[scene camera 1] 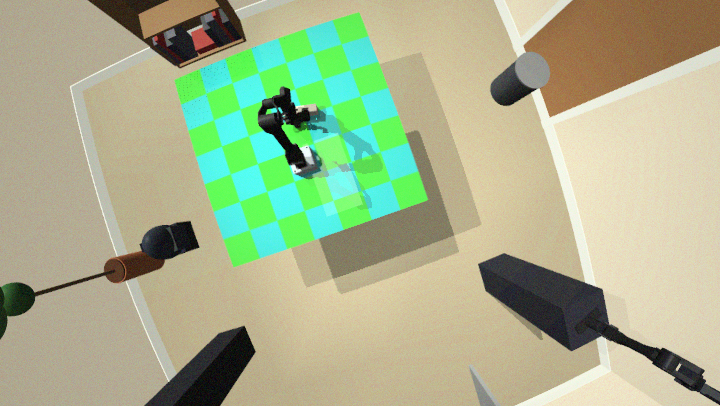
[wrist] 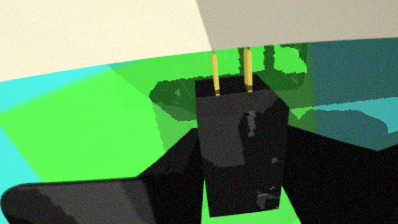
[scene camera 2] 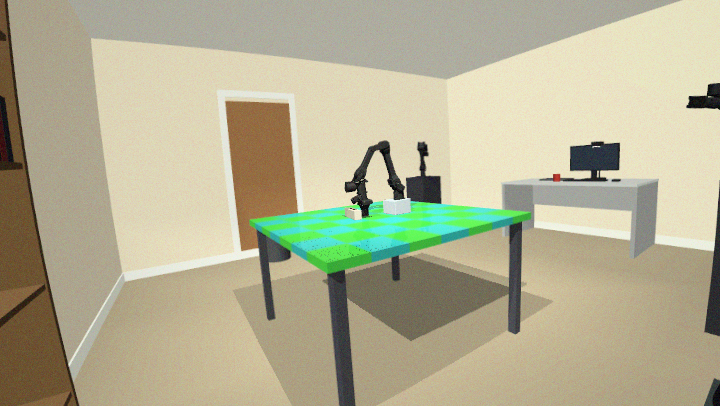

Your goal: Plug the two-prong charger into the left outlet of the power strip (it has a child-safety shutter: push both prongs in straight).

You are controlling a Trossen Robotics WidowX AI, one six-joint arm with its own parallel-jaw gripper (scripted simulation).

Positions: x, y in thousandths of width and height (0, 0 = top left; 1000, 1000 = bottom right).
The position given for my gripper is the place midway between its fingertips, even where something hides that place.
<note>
My gripper (wrist: 582, 592) carries a black two-prong charger (wrist: 609, 551).
</note>
